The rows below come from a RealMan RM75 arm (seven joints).
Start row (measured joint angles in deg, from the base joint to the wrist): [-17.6, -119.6, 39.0, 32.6, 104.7, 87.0, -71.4]
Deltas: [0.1, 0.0, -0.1, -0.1, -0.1, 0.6, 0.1]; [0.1, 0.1, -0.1, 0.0, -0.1, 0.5, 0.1]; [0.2, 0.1, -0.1, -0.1, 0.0, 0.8, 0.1]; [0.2, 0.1, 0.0, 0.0, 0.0, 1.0, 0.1]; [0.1, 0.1, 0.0, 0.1, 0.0, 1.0, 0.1]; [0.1, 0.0, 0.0, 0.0, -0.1, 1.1, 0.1]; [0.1, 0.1, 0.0, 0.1, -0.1, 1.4, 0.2]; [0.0, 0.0, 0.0, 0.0, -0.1, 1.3, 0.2]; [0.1, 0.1, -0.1, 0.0, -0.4, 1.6, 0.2]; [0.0, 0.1, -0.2, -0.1, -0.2, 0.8, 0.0]
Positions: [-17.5, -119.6, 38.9, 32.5, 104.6, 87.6, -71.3]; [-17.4, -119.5, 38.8, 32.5, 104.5, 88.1, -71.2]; [-17.2, -119.4, 38.7, 32.4, 104.5, 88.9, -71.1]; [-17.0, -119.3, 38.7, 32.4, 104.5, 89.9, -71.0]; [-16.9, -119.2, 38.7, 32.5, 104.5, 90.9, -70.9]; [-16.8, -119.2, 38.7, 32.5, 104.4, 92.0, -70.8]; [-16.7, -119.1, 38.7, 32.6, 104.3, 93.4, -70.6]; [-16.7, -119.1, 38.7, 32.6, 104.2, 94.7, -70.4]; [-16.6, -119.0, 38.6, 32.6, 103.8, 96.3, -70.2]; [-16.6, -118.9, 38.4, 32.5, 103.6, 97.1, -70.2]
